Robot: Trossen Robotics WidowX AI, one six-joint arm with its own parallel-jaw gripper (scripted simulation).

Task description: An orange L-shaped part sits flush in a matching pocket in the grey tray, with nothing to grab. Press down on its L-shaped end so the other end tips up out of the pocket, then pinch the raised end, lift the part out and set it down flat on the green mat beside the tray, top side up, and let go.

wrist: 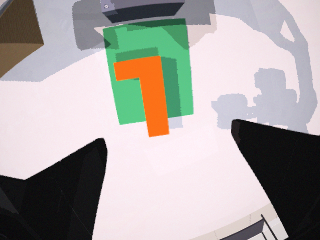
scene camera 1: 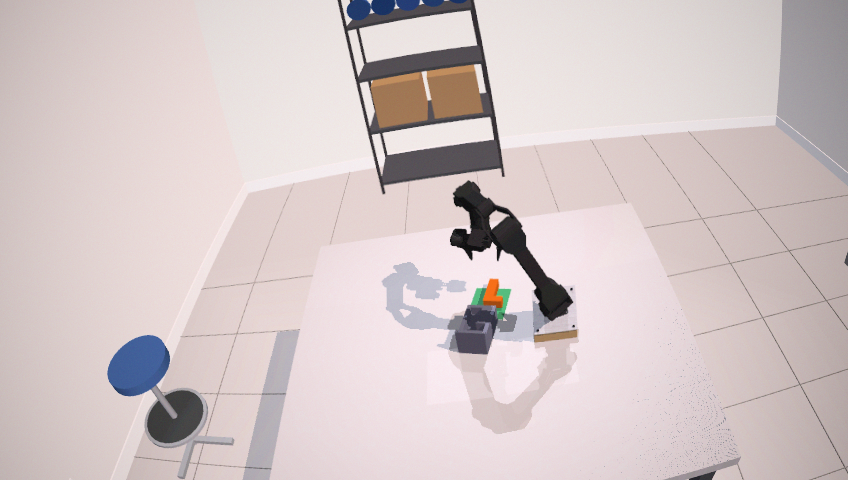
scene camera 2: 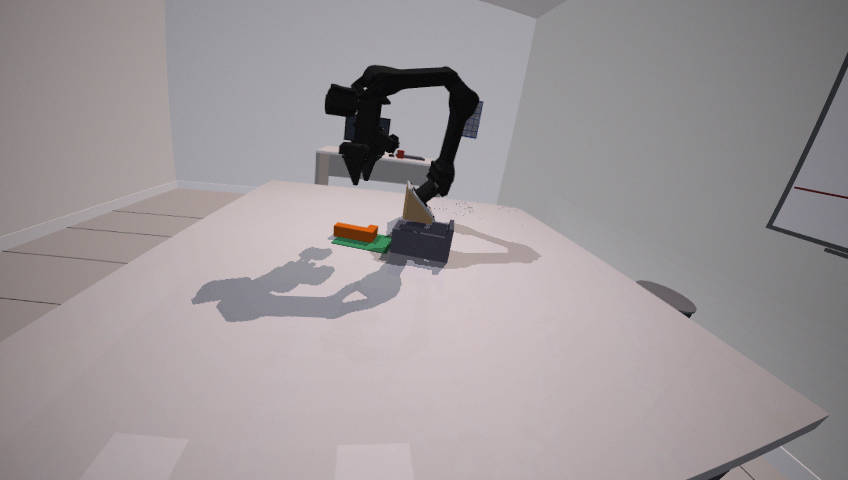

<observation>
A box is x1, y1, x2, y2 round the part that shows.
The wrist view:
my gripper: [0, 119, 319, 239]
orange L-shaped part: [113, 56, 168, 136]
</observation>
